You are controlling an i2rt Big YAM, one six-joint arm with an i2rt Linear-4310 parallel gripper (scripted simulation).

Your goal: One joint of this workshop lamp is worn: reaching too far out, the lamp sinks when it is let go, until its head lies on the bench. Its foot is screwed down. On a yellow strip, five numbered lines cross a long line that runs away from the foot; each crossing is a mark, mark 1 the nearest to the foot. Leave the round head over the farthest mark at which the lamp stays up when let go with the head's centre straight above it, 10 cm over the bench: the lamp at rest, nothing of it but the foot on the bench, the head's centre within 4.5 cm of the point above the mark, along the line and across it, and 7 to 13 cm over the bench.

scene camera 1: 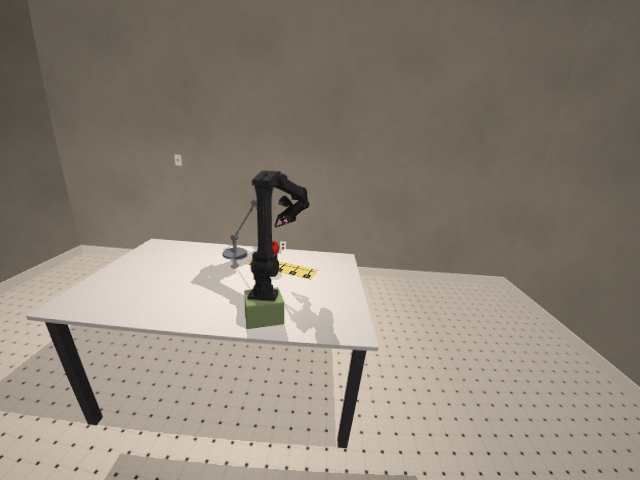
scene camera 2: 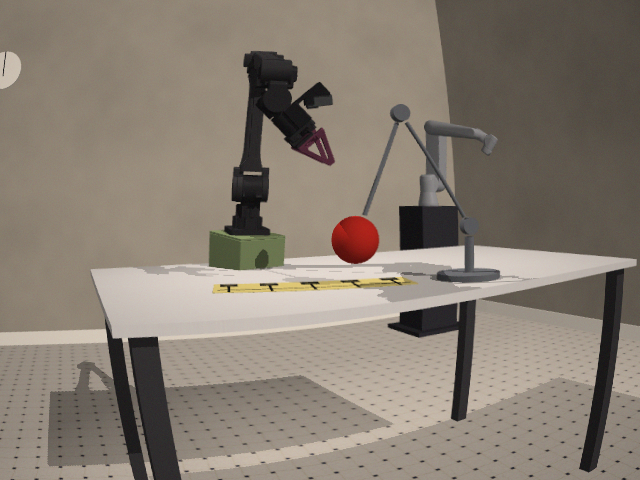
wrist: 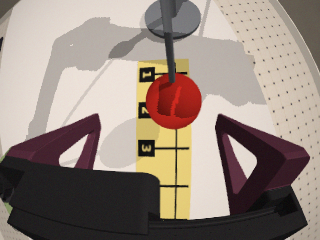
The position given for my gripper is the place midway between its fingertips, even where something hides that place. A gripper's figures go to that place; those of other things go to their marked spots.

My gripper (scene camera 2: 328, 162) is 125 cm from the lens. A yellow strip (scene camera 2: 393, 281) is 130 cm from the lens.
